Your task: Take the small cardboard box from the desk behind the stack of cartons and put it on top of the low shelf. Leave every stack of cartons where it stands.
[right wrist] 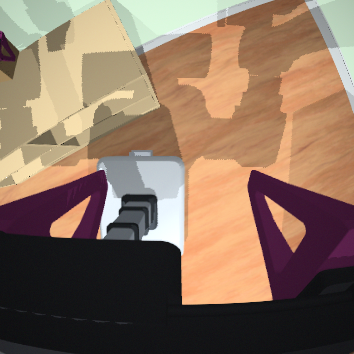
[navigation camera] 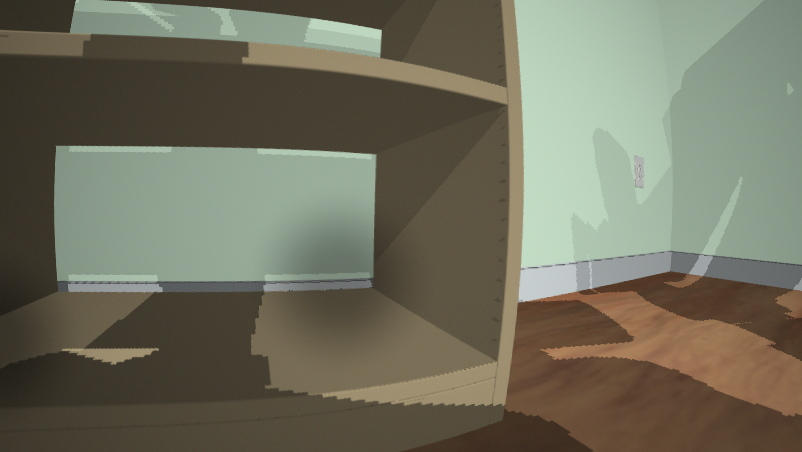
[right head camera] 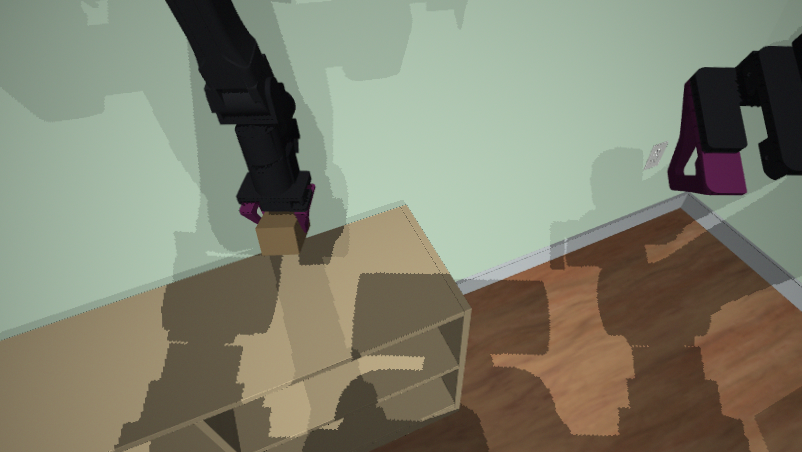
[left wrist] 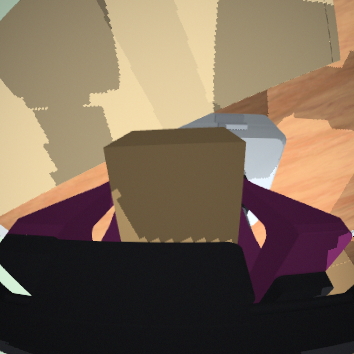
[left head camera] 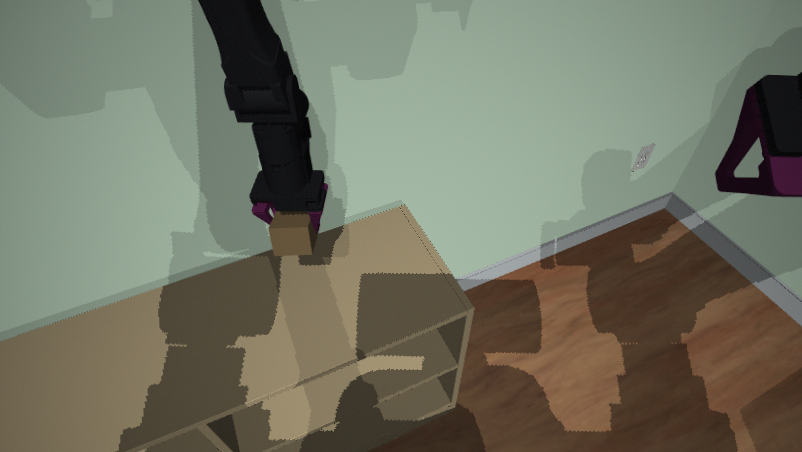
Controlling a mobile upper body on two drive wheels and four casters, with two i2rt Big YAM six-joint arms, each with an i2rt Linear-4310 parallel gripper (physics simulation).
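Places are measured from the left arm's base along level axes (x ahead, y left, z up), in centimetres.
Pixels of known places: left gripper, between the fingertips: [right wrist: 4, 60] [left wrist: 178, 178]; right gripper, between the fingertips: [right wrist: 177, 177] [right head camera: 741, 180] [left head camera: 783, 182].
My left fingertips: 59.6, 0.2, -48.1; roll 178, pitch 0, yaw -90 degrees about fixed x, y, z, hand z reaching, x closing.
For each thing: its top centre in the pictures, then the offset to it from my left fingertips, as dx, dy, dz. "pt": a spot on its surface instead. Level surfaces: height alone.
- small cardboard box, centre of its top: [left wrist: 179, 264] [left head camera: 291, 210] [right head camera: 279, 210] -0.9, -0.1, +5.5
- low shelf's tan top, height of its surface: dz -31.9
- shelf's end panel, a spot on its surface: [navigation camera: 513, 224] pt +5.2, -31.6, -71.6
- Wooden floor, height of its surface: dz -92.9
The small cardboard box [left head camera: 291, 240] [right head camera: 278, 240] [left wrist: 177, 190] [right wrist: 7, 67] is plain brown and roughly upright. My left gripper [left head camera: 289, 220] [right head camera: 276, 220] is shut on it, with a finger at each side. They are over the back part of the low shelf's tan top [left head camera: 381, 241] [right head camera: 381, 241] [left wrist: 150, 65] [right wrist: 107, 35]; the gap below the box cannot be told. The shelf's end panel [navigation camera: 513, 224] shows in the navigation camera. My right gripper [right wrist: 177, 177] is open and empty, off to the shelf's right. The desk and cartons do not show.
The pale green wall [left head camera: 477, 112] [right head camera: 477, 112] runs behind the shelf. White baseboards meet in a corner at the right. Wooden floor [left head camera: 589, 381] [right wrist: 225, 215] lies right of the shelf. A pale grey base [left wrist: 265, 155] [right wrist: 170, 175] stands close in front of the shelf.
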